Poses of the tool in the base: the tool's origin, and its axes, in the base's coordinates. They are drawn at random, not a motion.
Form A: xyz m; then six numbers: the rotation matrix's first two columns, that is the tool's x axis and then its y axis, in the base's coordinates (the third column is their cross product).
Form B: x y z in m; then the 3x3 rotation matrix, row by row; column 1 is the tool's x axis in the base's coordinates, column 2 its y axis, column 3 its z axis. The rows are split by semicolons. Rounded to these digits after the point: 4 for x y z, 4 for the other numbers.
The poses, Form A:
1: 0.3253 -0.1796 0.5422 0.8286 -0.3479 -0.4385 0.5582 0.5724 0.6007
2: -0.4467 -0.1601 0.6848 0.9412 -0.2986 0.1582 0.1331 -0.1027 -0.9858
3: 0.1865 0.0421 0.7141 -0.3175 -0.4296 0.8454 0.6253 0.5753 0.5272
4: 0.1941 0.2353 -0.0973 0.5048 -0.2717 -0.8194 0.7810 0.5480 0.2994
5: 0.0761 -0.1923 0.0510 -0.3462 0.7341 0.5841 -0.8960 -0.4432 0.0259
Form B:
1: 0.3253 -0.1796 0.5422; 0.8286 0.5582 0.0420; -0.3479 0.5724 -0.7425; -0.4385 0.6007 0.6685
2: -0.4467 -0.1601 0.6848; 0.9412 0.1331 0.3106; -0.2986 -0.1027 0.9489; 0.1582 -0.9858 -0.0569
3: 0.1865 0.0421 0.7141; -0.3175 0.6253 -0.7128; -0.4296 0.5753 0.6960; 0.8454 0.5272 0.0860
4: 0.1941 0.2353 -0.0973; 0.5048 0.7810 0.3677; -0.2717 0.5480 -0.7911; -0.8194 0.2994 0.4888
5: 0.0761 -0.1923 0.0510; -0.3462 -0.8960 0.2779; 0.7341 -0.4432 -0.5144; 0.5841 0.0259 0.8112
